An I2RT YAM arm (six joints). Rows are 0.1 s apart.
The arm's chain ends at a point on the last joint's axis. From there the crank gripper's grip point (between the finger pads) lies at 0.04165 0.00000 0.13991 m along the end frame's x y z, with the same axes.
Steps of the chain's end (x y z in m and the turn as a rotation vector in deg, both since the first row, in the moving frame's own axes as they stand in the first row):
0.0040, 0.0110, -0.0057, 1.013, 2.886, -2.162
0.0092, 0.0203, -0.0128, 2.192, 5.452, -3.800
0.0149, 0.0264, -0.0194, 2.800, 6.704, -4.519
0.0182, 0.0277, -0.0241, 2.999, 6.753, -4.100
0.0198, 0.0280, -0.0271, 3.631, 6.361, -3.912
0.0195, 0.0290, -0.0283, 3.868, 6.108, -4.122
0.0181, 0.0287, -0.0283, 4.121, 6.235, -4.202
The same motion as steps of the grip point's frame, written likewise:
0.0109, 0.0068, -0.0080, 1.013, 2.886, -2.162
0.0220, 0.0118, -0.0175, 2.192, 5.452, -3.800
0.0305, 0.0158, -0.0255, 2.800, 6.704, -4.519
0.0340, 0.0170, -0.0302, 2.999, 6.753, -4.100
0.0346, 0.0159, -0.0329, 3.631, 6.361, -3.912
0.0337, 0.0162, -0.0339, 3.868, 6.108, -4.122
0.0325, 0.0152, -0.0341, 4.121, 6.235, -4.202

